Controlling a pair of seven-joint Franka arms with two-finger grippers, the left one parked.
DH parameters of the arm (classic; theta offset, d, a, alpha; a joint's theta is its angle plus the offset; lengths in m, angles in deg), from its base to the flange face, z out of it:
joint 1: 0 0.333 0 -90
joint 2: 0 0 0 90
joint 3: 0 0.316 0.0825 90
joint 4: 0 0 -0.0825 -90
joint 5: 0 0.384 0 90
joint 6: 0 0 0.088 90
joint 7: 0 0.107 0 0
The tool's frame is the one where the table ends.
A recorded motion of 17 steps. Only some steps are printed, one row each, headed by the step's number.
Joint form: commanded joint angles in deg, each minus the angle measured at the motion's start. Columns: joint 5, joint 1, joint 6, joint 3, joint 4, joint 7, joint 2.
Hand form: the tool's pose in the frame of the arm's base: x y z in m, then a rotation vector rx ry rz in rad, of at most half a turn. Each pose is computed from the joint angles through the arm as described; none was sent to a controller.
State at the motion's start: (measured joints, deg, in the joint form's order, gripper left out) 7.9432 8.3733 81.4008 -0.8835 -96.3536 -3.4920 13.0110
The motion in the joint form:
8: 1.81 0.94 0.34 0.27 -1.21 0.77 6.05
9: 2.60 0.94 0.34 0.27 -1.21 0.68 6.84
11: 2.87 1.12 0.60 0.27 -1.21 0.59 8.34
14: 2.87 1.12 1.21 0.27 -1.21 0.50 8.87
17: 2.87 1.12 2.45 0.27 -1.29 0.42 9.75
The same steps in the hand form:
8: 0.5635 0.1070 0.3698 -2.8565 -0.2438 0.9122
9: 0.5638 0.1087 0.3621 -2.8379 -0.2391 0.9286
11: 0.5646 0.1111 0.3472 -2.8253 -0.2391 0.9589
14: 0.5662 0.1112 0.3419 -2.8260 -0.2387 0.9567
17: 0.5689 0.1114 0.3326 -2.8289 -0.2356 0.9496

